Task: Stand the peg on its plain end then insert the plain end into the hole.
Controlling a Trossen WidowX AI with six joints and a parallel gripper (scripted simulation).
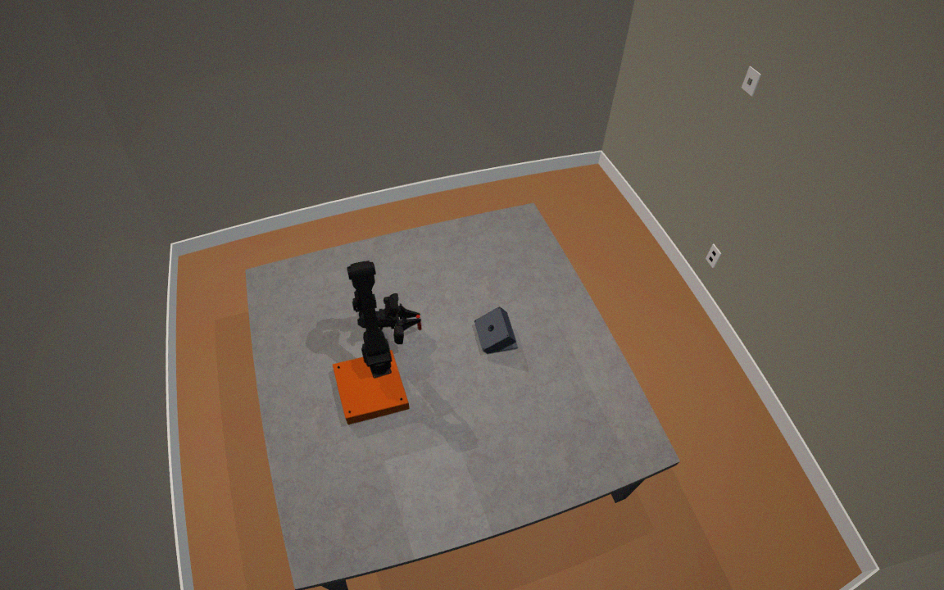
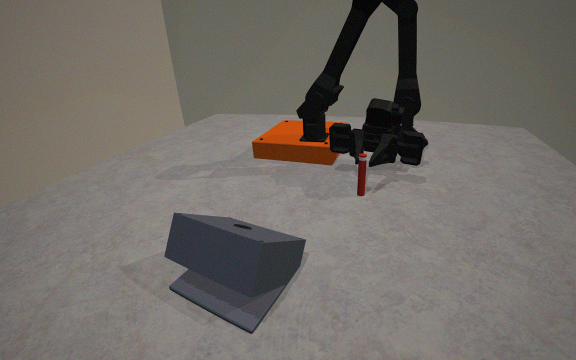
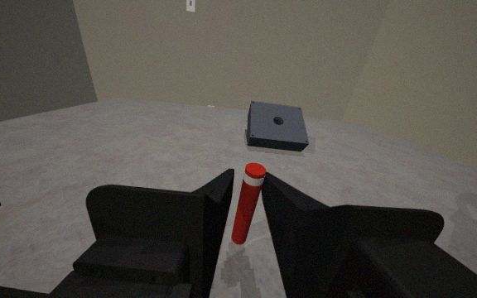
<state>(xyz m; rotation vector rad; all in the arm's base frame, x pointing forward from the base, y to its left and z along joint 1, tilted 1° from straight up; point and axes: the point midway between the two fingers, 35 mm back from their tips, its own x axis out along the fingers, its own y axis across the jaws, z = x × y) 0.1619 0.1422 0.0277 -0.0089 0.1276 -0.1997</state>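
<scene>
Now: gripper tip 1 cm past the red peg and 1 cm above it. Round my gripper tip: sloped grey panel 23 cm ahead, 13 cm to the right, 3 cm below.
</scene>
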